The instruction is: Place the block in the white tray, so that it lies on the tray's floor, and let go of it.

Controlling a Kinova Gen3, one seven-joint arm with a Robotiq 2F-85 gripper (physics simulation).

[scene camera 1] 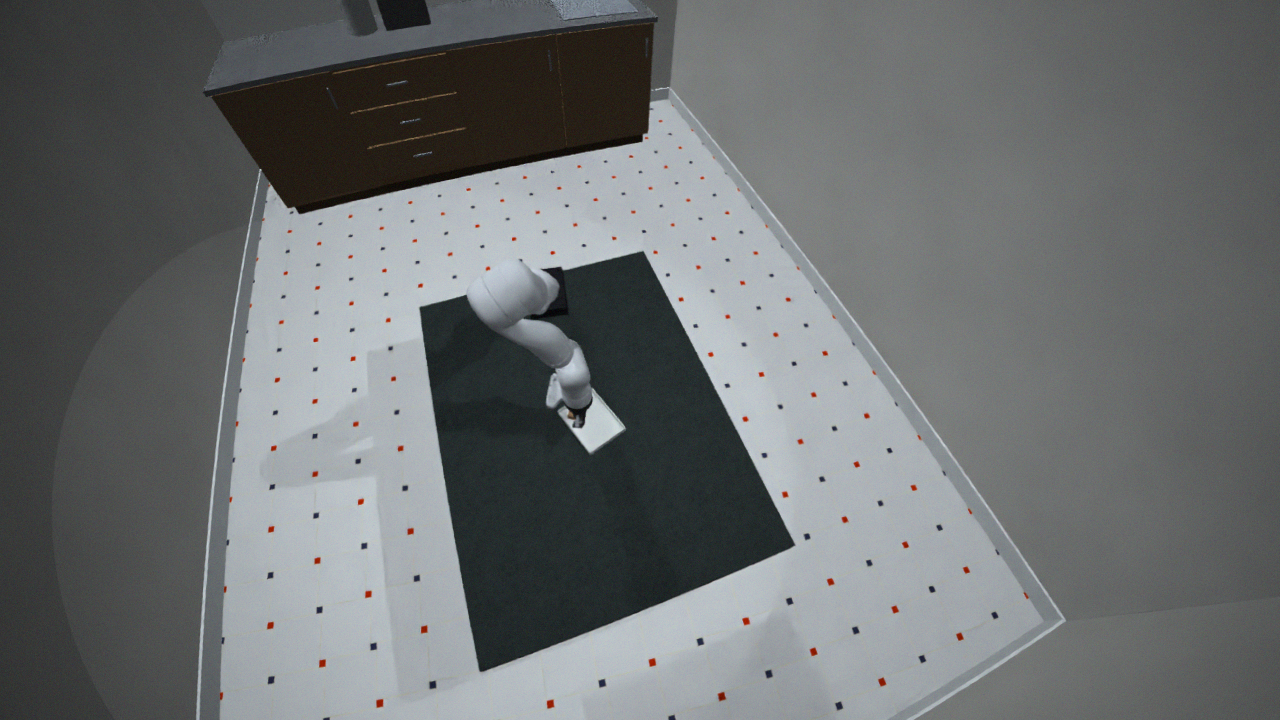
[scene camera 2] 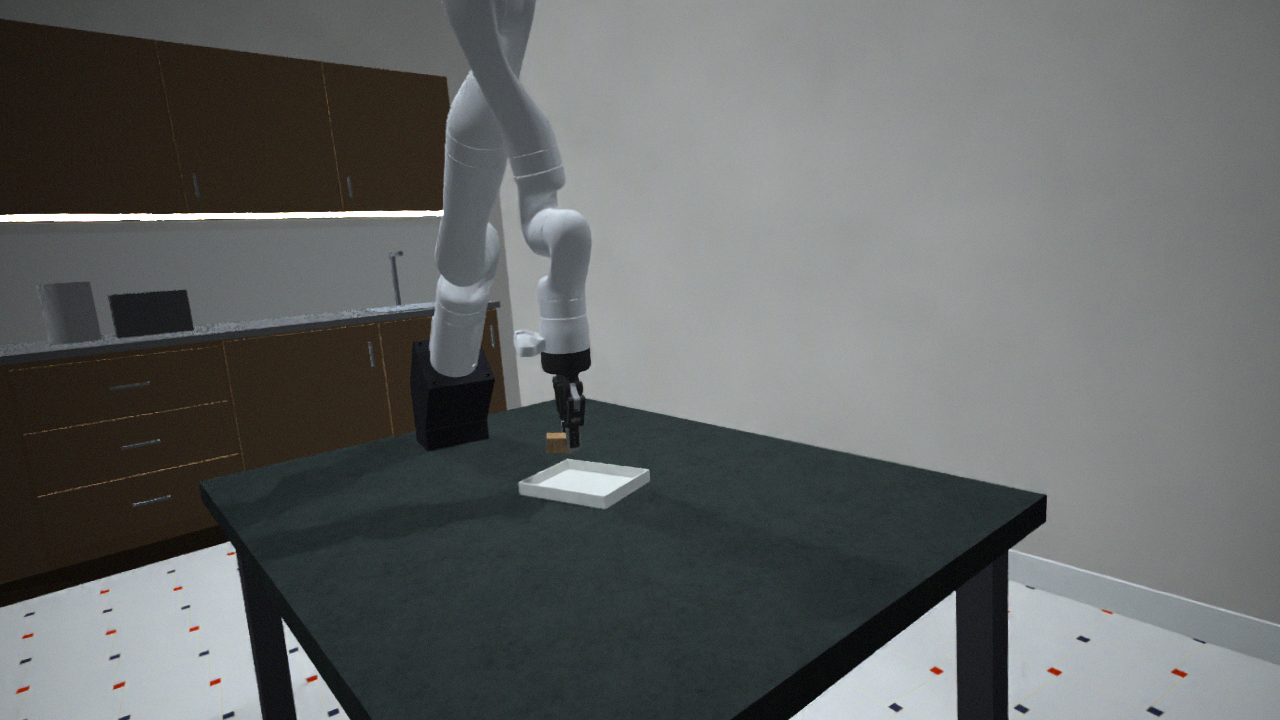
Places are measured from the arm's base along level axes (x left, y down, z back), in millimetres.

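Pixels of known places: gripper, fingertip midpoint: [scene camera 1: 582, 416] [scene camera 2: 571, 446]; arm's base, link origin: [scene camera 2: 454, 360].
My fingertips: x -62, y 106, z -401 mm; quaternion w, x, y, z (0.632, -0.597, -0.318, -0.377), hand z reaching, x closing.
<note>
For each thing: its middle in the pictures, then the offset to it from my fingertips. Level surfaces: height alone.
- orange-brown block, body centre: [scene camera 2: 559, 442] [scene camera 1: 575, 414] dx -16, dy -8, dz +11 mm
- white tray, body centre: [scene camera 2: 584, 481] [scene camera 1: 591, 420] dx +29, dy +69, dz +9 mm
- dark green table, surface height: dy +79 mm
The orange-brown block [scene camera 1: 571, 414] [scene camera 2: 555, 442] is held up in the air by my gripper [scene camera 1: 577, 421] [scene camera 2: 569, 440], which is shut on it. The block sticks out on the left side of the fingers in the scene camera 2 view. The white tray [scene camera 1: 606, 440] [scene camera 2: 563, 495] lies flat on the dark table. In the scene camera 2 view the block and fingertips are above the tray's back part, apart from it. In the scene camera 1 view they overlap the tray's upper left part, and the arm hides some of the tray.
The dark green table [scene camera 1: 617, 528] [scene camera 2: 572, 591] carries the tray and the black arm base [scene camera 1: 556, 295] [scene camera 2: 452, 413] at its back edge. A brown kitchen counter [scene camera 1: 501, 98] [scene camera 2: 295, 394] stands behind the table against the wall.
</note>
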